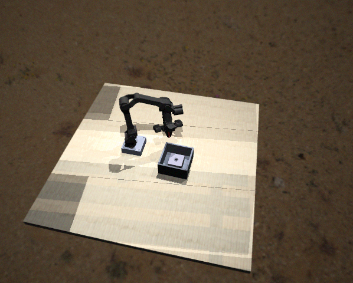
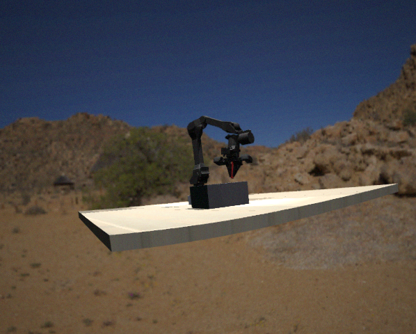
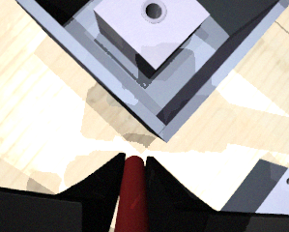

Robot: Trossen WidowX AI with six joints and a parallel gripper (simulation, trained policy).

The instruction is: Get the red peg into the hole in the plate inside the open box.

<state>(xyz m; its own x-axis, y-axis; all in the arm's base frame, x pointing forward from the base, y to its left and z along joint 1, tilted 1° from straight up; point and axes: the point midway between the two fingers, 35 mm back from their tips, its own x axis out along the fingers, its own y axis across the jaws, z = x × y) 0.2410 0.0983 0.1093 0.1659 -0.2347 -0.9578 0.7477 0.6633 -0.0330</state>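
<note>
The pale plate is 110 mm to the right of my gripper tip, 90 mm ahead of it and 80 mm below it. The rest, counted from my gripper tip: dark grey box 110 mm to the right, 100 mm below, 90 mm ahead; then red peg 30 mm above, 10 mm to the left, 10 mm behind.
</note>
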